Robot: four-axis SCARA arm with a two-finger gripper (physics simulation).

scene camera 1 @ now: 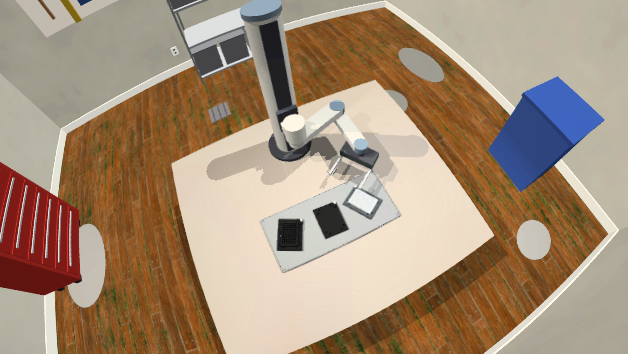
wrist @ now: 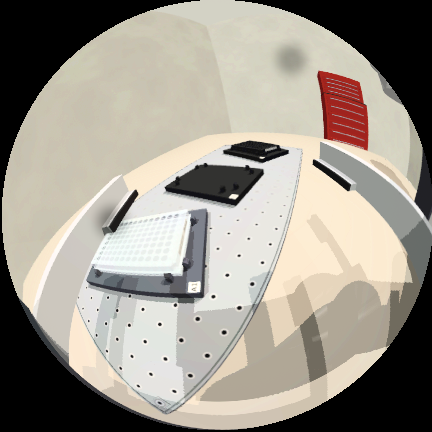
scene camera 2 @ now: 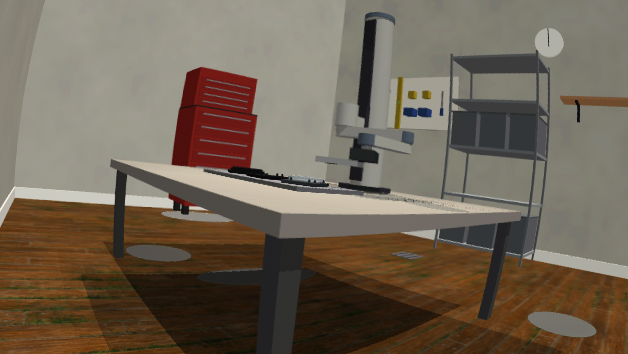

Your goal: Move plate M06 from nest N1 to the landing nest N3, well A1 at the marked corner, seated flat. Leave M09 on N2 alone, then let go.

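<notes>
A clear white well plate (scene camera 1: 363, 200) (scene camera 2: 306, 179) (wrist: 142, 242) lies between the pegs of a grey nest (scene camera 1: 370, 215) (wrist: 197, 245) and looks flat. That nest's corner is marked A1 in the wrist view. A black nest (scene camera 1: 330, 220) (wrist: 215, 182) in the middle is empty. A black plate (scene camera 1: 289, 233) (wrist: 255, 146) sits on the far-end nest (scene camera 1: 290, 248) (wrist: 237, 154). Nest numbers and plate names are not legible. My gripper (scene camera 1: 347, 180) (wrist: 224, 159) is wide open and empty, above and to the arm side of the white plate.
The nests stand in a row on a grey perforated board (scene camera 1: 310, 250) (wrist: 227, 260) on the table (scene camera 1: 225, 225) (scene camera 2: 280, 202). The arm column (scene camera 1: 272, 75) (scene camera 2: 380, 75) rises behind the board. A red cabinet (scene camera 1: 40, 225) (scene camera 2: 215, 120) and a blue box (scene camera 1: 530, 135) stand off the table.
</notes>
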